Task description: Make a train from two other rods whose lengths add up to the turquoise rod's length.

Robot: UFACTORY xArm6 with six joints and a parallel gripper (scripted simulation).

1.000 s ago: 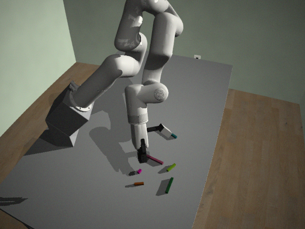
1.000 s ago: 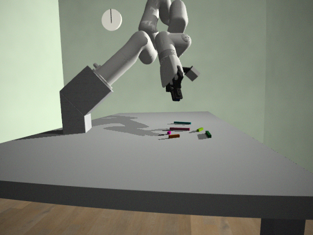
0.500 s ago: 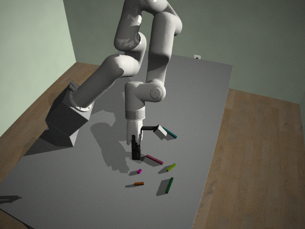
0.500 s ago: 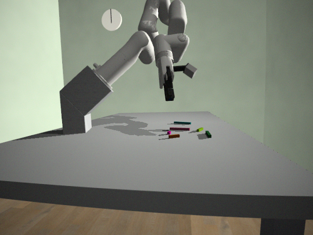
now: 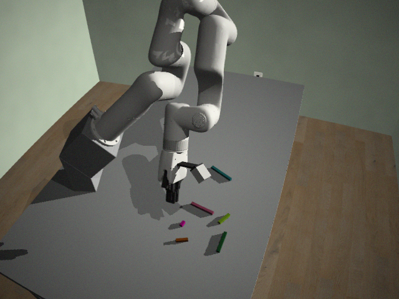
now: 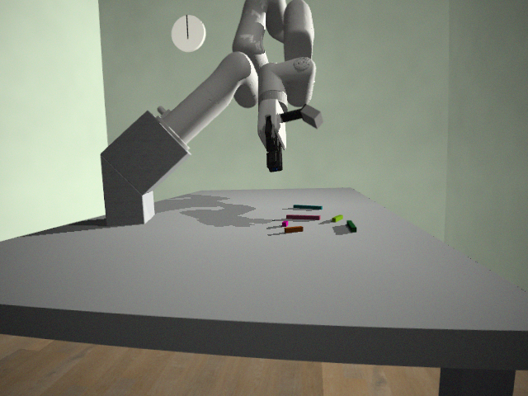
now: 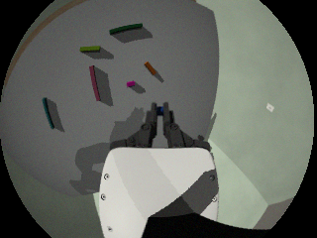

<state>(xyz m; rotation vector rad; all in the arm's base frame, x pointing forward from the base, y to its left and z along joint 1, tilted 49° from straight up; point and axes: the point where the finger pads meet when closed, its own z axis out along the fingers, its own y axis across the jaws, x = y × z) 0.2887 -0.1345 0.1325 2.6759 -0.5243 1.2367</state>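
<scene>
The turquoise rod lies 280 mm to the left of my hand, 150 mm below it and 40 mm ahead of it. Round my hand: magenta rod: 150 mm below, 20 mm ahead, 10 mm to the left; then orange rod: 150 mm below, 50 mm to the right, 50 mm ahead; then blue rod: 10 mm to the right, 10 mm below.
</scene>
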